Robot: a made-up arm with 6 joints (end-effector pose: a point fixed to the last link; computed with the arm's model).
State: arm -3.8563 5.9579 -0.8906 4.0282 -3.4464 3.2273
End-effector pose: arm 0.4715 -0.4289 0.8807 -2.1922 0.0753 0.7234
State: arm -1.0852 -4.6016 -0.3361 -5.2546 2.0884 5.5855
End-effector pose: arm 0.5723 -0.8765 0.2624 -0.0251 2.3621 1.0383
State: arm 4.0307 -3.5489 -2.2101 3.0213 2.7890 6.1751
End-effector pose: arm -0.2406 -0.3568 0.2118 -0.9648 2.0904 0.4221
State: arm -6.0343 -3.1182 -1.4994 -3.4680 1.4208 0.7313
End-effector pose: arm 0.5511 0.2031 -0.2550 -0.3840 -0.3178 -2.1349
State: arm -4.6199 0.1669 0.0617 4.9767 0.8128 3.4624
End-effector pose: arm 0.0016 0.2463 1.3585 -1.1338 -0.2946 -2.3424
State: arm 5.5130 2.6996 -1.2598 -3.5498 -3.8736 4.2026
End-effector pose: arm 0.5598 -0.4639 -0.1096 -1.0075 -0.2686 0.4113
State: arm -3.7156 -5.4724 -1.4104 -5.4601 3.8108 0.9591
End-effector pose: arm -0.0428 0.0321 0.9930 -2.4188 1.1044 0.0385
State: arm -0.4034 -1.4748 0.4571 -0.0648 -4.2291 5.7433
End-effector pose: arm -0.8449 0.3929 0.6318 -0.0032 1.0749 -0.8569
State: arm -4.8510 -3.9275 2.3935 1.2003 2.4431 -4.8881
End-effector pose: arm -0.1048 -0.1370 -0.0885 -1.3593 0.9170 1.8107
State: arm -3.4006 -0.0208 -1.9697 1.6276 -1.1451 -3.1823
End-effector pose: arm 0.5643 -0.1062 0.5032 1.0967 1.9208 1.9356
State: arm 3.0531 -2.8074 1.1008 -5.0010 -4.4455 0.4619
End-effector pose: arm 0.7103 -0.1756 -0.3016 0.6463 1.6937 -2.4897
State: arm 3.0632 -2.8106 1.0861 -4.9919 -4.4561 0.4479
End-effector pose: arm 0.7102 -0.1687 -0.3128 0.5958 1.7250 -2.4927
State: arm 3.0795 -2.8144 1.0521 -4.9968 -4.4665 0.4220
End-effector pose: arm 0.7091 -0.1570 -0.3341 0.5024 1.7524 -2.5213
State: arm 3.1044 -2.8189 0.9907 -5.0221 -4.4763 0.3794
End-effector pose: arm 0.7052 -0.1386 -0.3693 -0.3440 -1.7580 2.5702
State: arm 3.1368 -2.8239 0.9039 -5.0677 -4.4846 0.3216
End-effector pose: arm 0.6956 -0.1146 -0.4166 -0.1226 -1.6890 2.5718
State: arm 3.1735 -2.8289 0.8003 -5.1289 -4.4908 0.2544
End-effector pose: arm 0.6784 -0.0878 -0.4705 0.1241 -1.5796 2.5699
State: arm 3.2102 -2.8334 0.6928 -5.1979 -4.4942 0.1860
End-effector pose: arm 0.6542 -0.0623 -0.5235 0.3615 -1.4419 2.5622
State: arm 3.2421 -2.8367 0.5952 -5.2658 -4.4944 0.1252
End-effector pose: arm 0.6274 -0.0415 -0.5685 0.5594 -1.2978 2.5515
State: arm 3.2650 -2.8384 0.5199 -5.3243 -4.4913 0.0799
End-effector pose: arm 0.6042 -0.0274 -0.6006 0.6979 -1.1734 2.5442
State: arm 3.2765 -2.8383 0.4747 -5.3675 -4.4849 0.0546
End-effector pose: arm 0.5899 -0.0202 -0.6179 0.7698 -1.0886 2.5461
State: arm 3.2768 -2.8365 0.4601 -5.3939 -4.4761 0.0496
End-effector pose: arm 0.5865 -0.0190 -0.6214 0.7809 -1.0495 2.5594
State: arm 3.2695 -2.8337 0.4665 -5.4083 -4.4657 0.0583
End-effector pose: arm 0.5909 -0.0218 -0.6159 0.7514 -1.0422 2.5805
